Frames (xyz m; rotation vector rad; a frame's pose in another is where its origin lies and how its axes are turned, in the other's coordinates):
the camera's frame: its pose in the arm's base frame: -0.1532 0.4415 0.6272 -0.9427 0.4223 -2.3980
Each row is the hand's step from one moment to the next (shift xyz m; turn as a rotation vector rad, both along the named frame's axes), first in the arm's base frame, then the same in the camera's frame.
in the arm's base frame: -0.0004 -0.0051 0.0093 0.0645 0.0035 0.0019
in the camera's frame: 0.0082 -0.0003 0.0068 -0.0410 0.0192 0.0461
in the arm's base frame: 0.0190 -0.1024 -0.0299 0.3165 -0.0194 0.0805
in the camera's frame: 0.0309 0.1038 0.0017 -0.1419 0.0915 0.2802
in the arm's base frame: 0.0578 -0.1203 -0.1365 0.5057 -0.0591 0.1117
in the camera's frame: -0.0400 0.1812 -0.0450 -0.2197 0.1768 0.4384
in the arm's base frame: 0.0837 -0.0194 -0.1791 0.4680 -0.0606 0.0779
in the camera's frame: -0.1367 0.1279 -0.0665 -0.2135 0.1801 0.3882
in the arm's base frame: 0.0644 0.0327 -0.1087 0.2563 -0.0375 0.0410
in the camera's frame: -0.1169 0.0462 -0.0350 -0.1154 0.1029 0.2118
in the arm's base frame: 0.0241 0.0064 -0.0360 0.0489 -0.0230 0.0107
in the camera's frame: -0.0379 0.0199 -0.0093 -0.0114 0.0312 0.0439
